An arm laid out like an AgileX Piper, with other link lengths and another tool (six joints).
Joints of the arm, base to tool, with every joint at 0 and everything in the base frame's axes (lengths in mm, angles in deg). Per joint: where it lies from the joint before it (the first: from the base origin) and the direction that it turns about. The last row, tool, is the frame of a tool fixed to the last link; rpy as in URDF.
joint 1: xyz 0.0 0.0 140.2 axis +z
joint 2: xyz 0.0 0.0 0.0 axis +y
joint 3: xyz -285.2 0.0 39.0 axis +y
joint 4: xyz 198.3 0.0 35.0 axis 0.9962 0 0.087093
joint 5: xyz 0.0 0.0 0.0 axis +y
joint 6: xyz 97.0 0.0 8.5 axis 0.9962 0 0.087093
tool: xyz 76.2 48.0 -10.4 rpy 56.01 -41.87 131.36
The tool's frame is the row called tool.
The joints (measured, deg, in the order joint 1, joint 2, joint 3, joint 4, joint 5, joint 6), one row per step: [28.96 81.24 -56.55 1.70 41.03 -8.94]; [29.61 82.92 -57.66 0.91 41.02 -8.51]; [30.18 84.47 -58.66 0.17 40.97 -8.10]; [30.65 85.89 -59.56 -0.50 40.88 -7.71]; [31.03 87.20 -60.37 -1.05 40.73 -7.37]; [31.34 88.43 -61.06 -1.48 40.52 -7.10]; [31.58 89.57 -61.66 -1.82 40.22 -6.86]
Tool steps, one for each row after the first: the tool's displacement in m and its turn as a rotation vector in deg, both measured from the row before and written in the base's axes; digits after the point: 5 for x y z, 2 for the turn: [0.00449 0.00400 -0.00298 -0.74 0.23 0.54]; [0.00419 0.00367 -0.00300 -0.68 0.19 0.47]; [0.00398 0.00331 -0.00292 -0.60 0.15 0.37]; [0.00380 0.00309 -0.00281 -0.48 0.12 0.28]; [0.00350 0.00288 -0.00295 -0.40 0.14 0.24]; [0.00340 0.00270 -0.00287 -0.29 0.10 0.17]
